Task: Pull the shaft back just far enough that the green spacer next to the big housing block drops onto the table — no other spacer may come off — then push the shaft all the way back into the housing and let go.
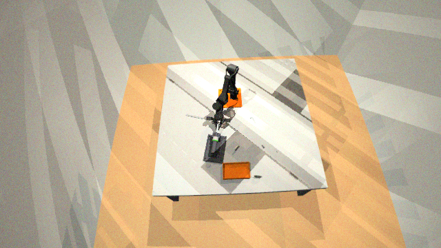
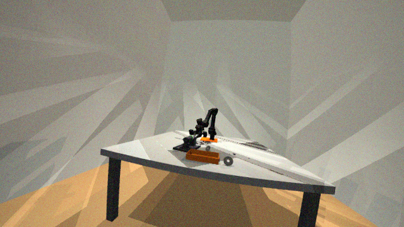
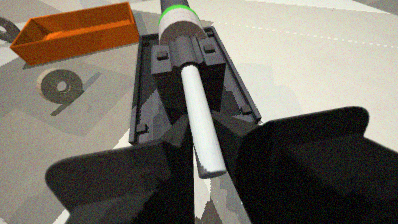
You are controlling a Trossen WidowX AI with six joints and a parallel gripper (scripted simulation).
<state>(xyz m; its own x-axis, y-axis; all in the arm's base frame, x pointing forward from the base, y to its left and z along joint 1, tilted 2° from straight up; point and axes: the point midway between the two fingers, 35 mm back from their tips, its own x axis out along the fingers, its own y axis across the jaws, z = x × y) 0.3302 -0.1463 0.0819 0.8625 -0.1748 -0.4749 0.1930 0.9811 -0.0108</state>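
The grey shaft is 3 cm ahead of my gripper tip, 2 cm above it and 1 cm to the right of it. The rest, counted from my gripper tip: grey spacer 7 cm ahead, 2 cm above, 1 cm to the right; green spacer 10 cm ahead, 2 cm to the right, 2 cm above; baseplate 14 cm ahead, 3 cm to the right, 1 cm below.
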